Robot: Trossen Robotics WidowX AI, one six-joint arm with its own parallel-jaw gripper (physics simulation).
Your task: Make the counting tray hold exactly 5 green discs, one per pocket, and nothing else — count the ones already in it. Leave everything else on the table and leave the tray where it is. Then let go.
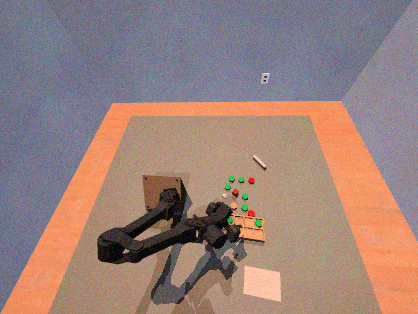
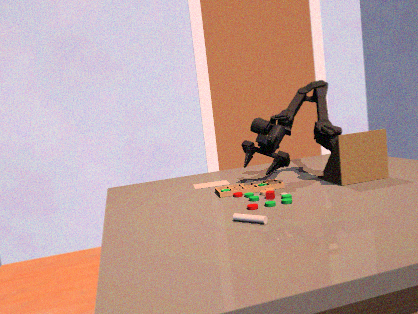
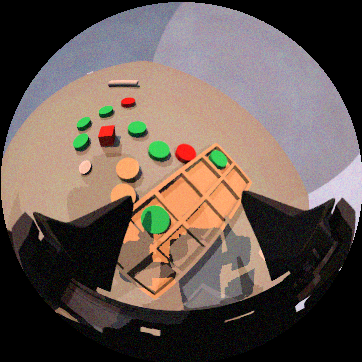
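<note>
The tan counting tray (image 1: 264, 231) (image 2: 222, 194) (image 3: 155, 294) has two rows of pockets. One green disc (image 1: 259, 223) (image 2: 226, 190) (image 3: 218, 159) lies in a pocket at its far end. Another green disc (image 1: 230, 220) (image 2: 263, 184) (image 3: 155, 219) lies in the same row, nearer the arm's base. Shadow covers part of the tray. Several loose green discs lie beside it, the nearest green disc (image 1: 245, 207) (image 2: 249, 195) (image 3: 159, 150) close to its long side. My gripper (image 1: 231, 223) (image 2: 257, 170) (image 3: 187, 198) is open and empty, above the tray.
A red disc (image 1: 251, 213) (image 2: 238, 194) (image 3: 185, 153) lies against or near the tray. Orange discs (image 3: 127, 169), a red cube (image 1: 235, 192) (image 2: 270, 194) (image 3: 106, 135) and a white stick (image 1: 259, 162) (image 2: 250, 218) (image 3: 123, 82) lie beyond. A paper sheet (image 1: 262, 283) (image 2: 211, 184) lies across the tray.
</note>
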